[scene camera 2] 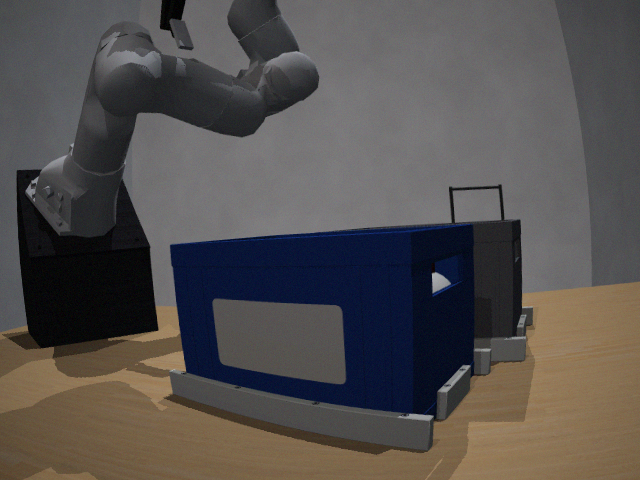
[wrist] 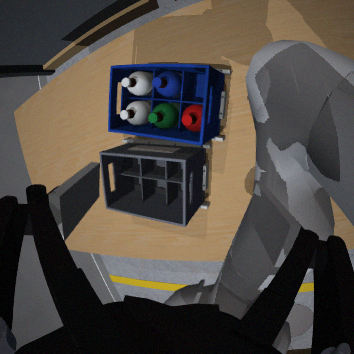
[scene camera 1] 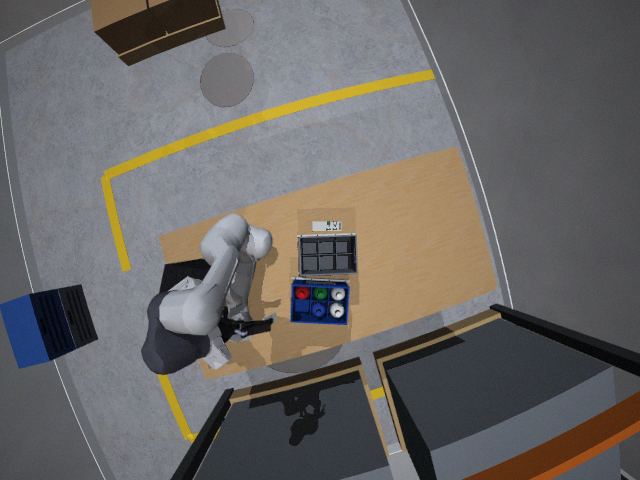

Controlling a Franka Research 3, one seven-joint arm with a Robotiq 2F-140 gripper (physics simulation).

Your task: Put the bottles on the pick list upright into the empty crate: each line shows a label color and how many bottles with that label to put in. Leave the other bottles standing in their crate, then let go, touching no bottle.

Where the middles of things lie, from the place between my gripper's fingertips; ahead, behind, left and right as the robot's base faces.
The crate rail (scene camera 2: 415, 431) lies 510 mm below my hand, 250 mm to the right of it and 100 mm ahead of it.
